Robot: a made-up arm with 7 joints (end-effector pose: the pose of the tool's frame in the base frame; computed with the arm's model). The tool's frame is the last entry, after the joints.
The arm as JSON. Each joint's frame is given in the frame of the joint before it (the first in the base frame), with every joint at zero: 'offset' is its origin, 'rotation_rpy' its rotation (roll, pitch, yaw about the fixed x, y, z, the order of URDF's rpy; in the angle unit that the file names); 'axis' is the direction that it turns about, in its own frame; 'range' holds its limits. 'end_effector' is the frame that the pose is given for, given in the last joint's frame.
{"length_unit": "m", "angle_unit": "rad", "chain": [
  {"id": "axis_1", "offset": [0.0, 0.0, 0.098], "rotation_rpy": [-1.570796, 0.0, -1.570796], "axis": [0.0, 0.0, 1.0], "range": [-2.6, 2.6]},
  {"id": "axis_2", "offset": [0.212, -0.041, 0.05], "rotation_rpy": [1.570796, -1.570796, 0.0], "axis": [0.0, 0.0, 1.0], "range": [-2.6, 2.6]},
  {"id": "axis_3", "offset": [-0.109, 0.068, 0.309], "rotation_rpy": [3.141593, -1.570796, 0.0], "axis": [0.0, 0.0, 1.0], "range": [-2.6, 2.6]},
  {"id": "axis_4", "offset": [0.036, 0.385, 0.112], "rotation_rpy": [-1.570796, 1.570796, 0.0], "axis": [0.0, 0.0, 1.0], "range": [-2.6, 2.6]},
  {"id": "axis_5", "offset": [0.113, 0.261, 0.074], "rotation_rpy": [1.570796, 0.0, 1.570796], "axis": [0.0, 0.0, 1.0], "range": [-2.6, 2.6]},
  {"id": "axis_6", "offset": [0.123, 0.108, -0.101], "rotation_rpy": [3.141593, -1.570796, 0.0], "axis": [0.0, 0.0, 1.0], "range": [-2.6, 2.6]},
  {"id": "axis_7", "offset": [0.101, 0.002, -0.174], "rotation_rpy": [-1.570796, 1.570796, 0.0], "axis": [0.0, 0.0, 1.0], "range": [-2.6, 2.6]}
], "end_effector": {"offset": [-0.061, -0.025, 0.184], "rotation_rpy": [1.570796, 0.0, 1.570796]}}
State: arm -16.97 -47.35 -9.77 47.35 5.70 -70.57 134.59
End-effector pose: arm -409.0 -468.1 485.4 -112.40 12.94 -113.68
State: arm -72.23 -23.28 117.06 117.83 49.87 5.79 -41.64
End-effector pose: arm 410.4 -137.0 277.4 97.11 -16.92 172.15
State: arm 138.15 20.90 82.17 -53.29 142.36 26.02 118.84
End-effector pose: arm -350.5 247.3 92.4 65.67 -0.71 62.81
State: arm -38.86 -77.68 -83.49 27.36 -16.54 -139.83 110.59
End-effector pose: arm -154.6 427.2 1216.9 160.13 -24.29 -127.81
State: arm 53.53 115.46 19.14 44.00 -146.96 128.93 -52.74
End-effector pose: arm 66.4 -4.2 359.8 49.22 20.76 115.32
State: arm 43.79 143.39 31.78 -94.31 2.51 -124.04 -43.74
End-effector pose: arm 635.7 38.8 293.7 93.80 -33.26 -155.99
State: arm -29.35 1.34 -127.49 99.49 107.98 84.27 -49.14
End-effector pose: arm 250.6 568.0 432.4 -104.55 21.00 -113.88
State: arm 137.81 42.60 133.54 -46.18 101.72 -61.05 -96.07
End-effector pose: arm -390.1 96.6 -31.4 -54.17 68.40 -13.62
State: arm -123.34 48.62 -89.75 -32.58 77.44 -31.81 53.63
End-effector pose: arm -205.0 885.0 18.9 63.70 7.01 51.39
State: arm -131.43 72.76 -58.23 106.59 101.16 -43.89 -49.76
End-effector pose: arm 366.9 533.1 -356.6 -27.97 20.03 -138.53
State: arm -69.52 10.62 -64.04 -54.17 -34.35 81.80 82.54
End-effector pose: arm 63.4 444.3 791.5 18.54 -9.18 -130.96
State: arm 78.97 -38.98 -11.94 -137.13 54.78 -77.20 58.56
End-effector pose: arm -114.0 -798.5 -391.0 -0.01 -20.52 -140.05
